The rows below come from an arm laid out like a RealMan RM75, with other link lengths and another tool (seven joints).
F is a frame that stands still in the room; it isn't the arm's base.
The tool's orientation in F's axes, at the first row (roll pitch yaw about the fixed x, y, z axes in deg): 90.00 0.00 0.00
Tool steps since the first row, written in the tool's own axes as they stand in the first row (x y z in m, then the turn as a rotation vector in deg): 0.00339 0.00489 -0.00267 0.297 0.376 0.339; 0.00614 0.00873 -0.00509 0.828 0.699 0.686; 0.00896 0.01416 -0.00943 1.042 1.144 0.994; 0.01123 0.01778 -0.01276 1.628 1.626 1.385; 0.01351 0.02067 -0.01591 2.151 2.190 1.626; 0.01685 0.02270 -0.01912 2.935 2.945 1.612
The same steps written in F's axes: 0.00339 0.00267 0.00489 0.297 -0.339 0.376; 0.00614 0.00509 0.00873 0.828 -0.686 0.699; 0.00896 0.00943 0.01416 1.042 -0.994 1.144; 0.01123 0.01276 0.01778 1.628 -1.385 1.626; 0.01351 0.01591 0.02067 2.151 -1.626 2.190; 0.01685 0.01912 0.02270 2.935 -1.612 2.945
